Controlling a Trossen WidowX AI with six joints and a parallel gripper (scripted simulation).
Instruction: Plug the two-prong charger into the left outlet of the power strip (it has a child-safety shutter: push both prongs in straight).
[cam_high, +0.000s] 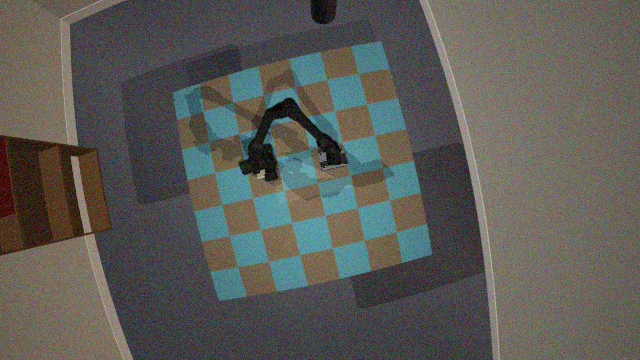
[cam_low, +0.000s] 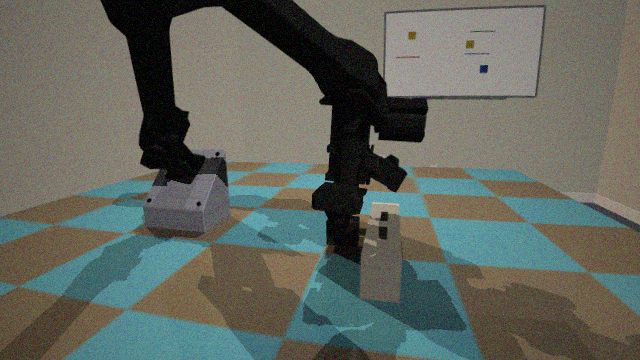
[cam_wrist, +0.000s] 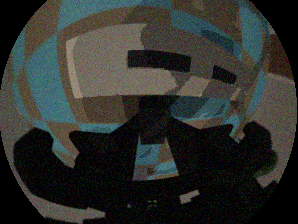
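Right now the two-prong charger is 20 mm ahead of my gripper tip and 10 mm above it.
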